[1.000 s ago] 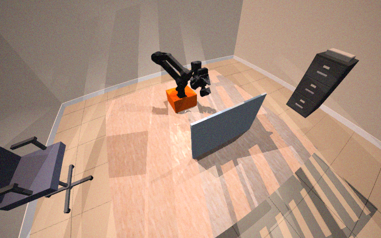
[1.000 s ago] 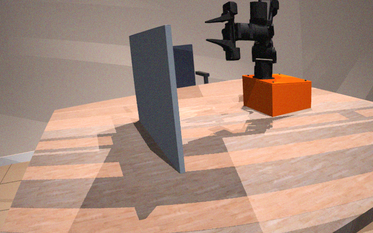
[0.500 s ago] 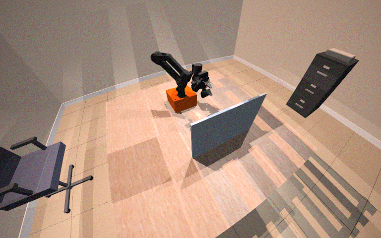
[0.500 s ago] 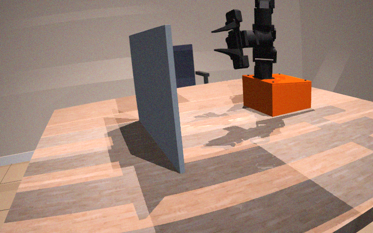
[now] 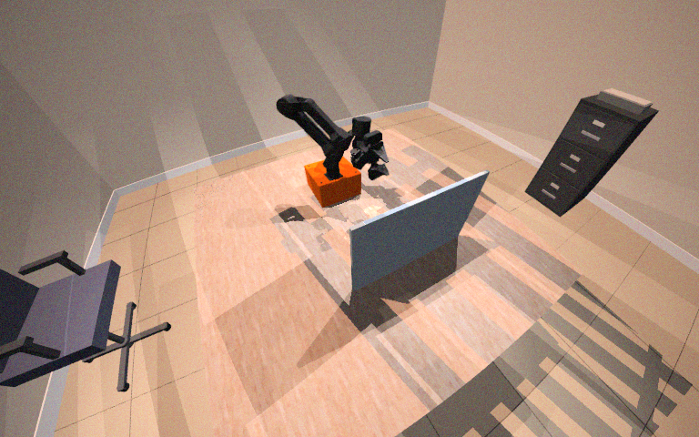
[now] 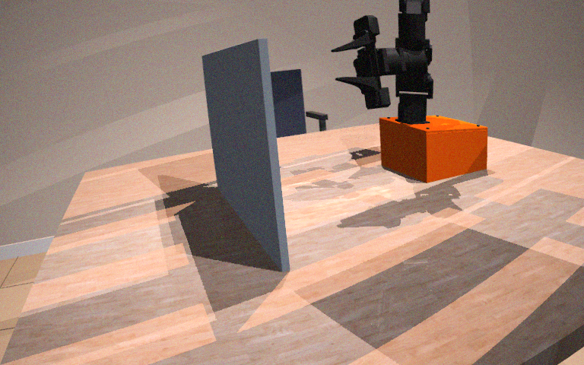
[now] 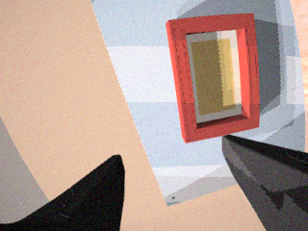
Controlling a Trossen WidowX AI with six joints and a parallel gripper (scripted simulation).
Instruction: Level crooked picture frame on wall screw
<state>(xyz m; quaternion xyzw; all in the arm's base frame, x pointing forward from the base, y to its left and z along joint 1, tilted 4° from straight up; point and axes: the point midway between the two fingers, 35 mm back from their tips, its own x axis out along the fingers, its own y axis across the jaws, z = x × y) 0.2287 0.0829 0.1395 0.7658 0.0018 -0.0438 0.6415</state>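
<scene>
Now: gripper tip 19 cm short of the picture frame and 9 cm above it. Also, from my gripper tip: wall panel (20 cm ahead, 11 cm below, 2 cm to the right).
</scene>
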